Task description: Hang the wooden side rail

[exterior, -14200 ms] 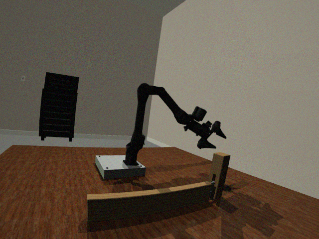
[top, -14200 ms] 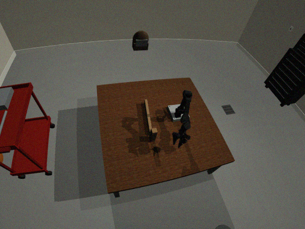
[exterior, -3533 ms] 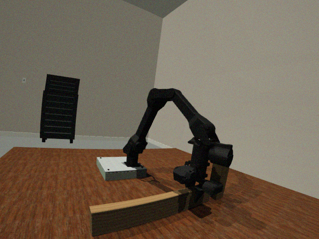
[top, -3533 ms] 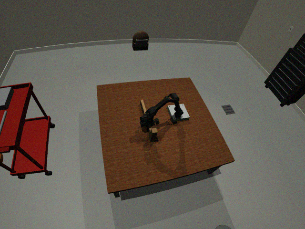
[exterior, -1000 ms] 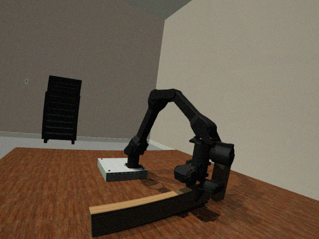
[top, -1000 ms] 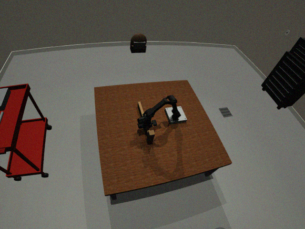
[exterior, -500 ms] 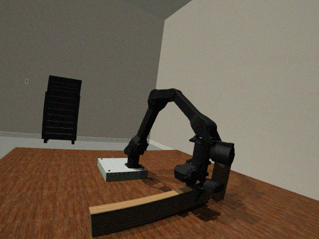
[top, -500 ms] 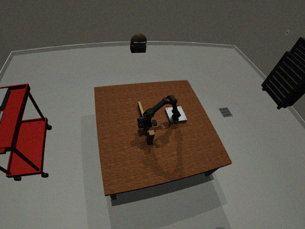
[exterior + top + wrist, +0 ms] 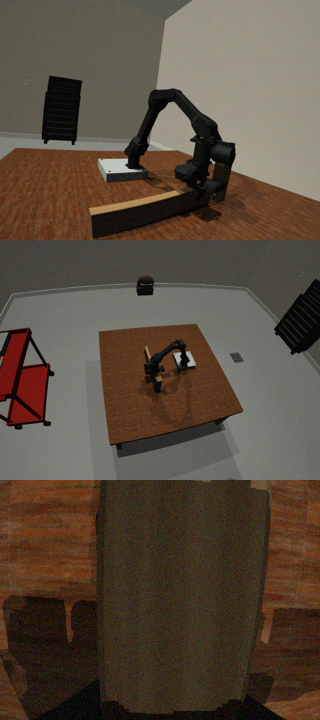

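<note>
The headboard post is 140 mm to the left of my gripper tip, 50 mm above it and 10 mm behind it.
</note>
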